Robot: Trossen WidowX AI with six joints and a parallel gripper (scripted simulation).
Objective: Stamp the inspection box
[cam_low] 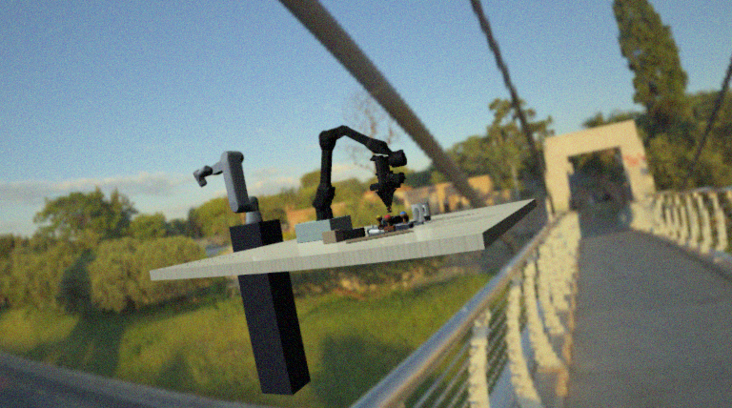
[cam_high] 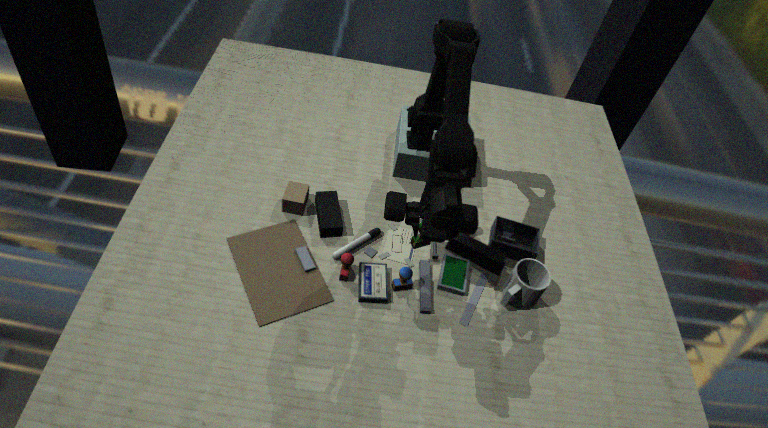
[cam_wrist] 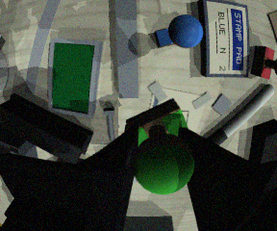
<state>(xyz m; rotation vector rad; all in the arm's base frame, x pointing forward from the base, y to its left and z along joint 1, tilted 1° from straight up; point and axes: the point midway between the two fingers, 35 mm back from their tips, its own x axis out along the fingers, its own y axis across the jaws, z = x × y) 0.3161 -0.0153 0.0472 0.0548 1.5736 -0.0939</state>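
Now: the green ink pad 9 cm to the left of my gripper tip, 9 cm below it and 3 cm ahead of it. From my gripper tip the other things lie so: blue stamp 8 cm below, 7 cm ahead, 3 cm to the right; grey bar 9 cm below, 6 cm ahead, 2 cm to the left; green-knobbed stamp right at my gripper tip.
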